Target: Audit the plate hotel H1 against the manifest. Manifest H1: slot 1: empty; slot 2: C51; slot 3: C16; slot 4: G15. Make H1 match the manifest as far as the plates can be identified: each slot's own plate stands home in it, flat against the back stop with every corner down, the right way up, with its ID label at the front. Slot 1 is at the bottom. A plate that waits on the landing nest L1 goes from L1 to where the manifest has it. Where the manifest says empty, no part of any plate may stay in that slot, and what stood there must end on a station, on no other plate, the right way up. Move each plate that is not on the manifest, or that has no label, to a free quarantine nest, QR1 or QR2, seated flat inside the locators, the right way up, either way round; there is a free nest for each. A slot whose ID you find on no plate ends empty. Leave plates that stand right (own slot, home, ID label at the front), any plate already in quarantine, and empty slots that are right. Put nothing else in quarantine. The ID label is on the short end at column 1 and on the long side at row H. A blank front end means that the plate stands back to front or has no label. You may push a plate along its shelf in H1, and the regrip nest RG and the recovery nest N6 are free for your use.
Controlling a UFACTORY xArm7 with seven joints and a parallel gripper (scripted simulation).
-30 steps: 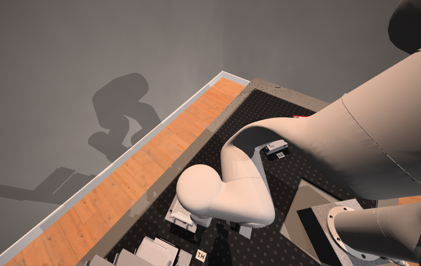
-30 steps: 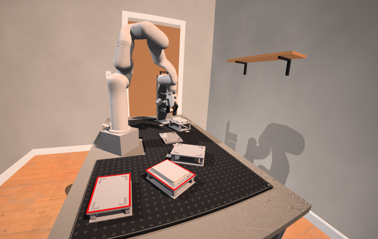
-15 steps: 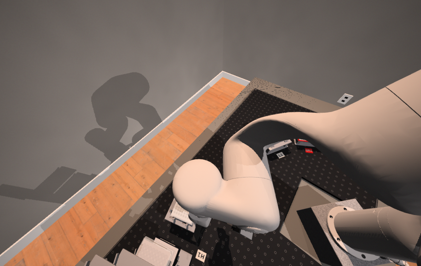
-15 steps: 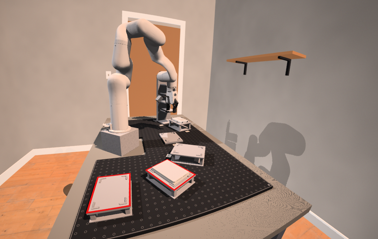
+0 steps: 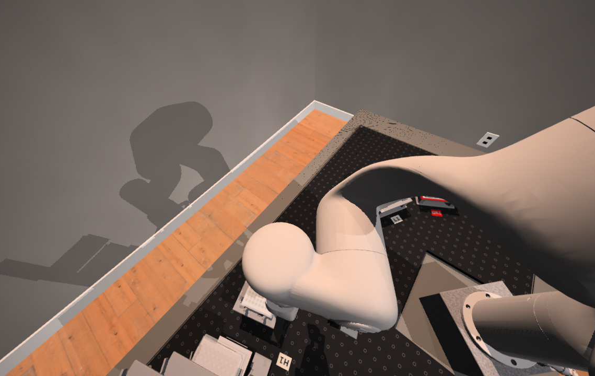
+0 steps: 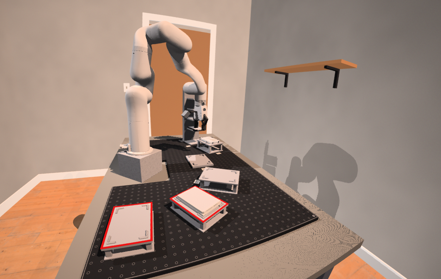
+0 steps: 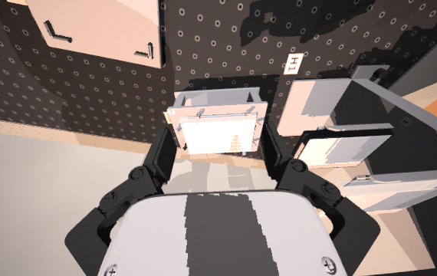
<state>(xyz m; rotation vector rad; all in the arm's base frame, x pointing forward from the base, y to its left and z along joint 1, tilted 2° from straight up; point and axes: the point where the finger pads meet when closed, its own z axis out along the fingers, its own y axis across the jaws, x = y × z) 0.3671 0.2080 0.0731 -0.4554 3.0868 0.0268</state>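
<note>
Right now my hand is 110 mm above the regrip nest RG, 80 mm short of it and 30 mm to the right of it. From my hand the other things lie so: H1 tag: 160 mm below, 130 mm to the left, 50 mm behind; then clear plate labelled C51: 200 mm to the left, 30 mm ahead, 30 mm above; then dark plate: 200 mm to the left, 50 mm below, 30 mm ahead.
</note>
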